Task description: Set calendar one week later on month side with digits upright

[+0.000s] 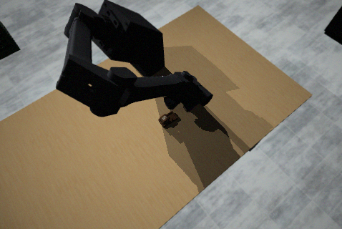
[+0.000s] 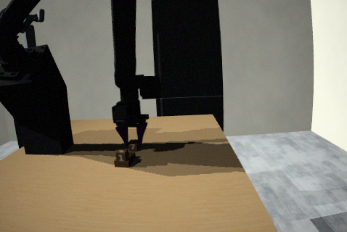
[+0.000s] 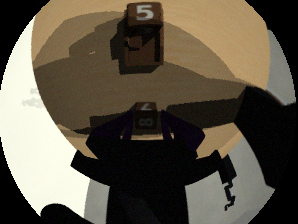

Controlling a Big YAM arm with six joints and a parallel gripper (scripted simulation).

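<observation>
The brown tray lies 110 mm to the right of my hand and 10 mm below it.
</observation>
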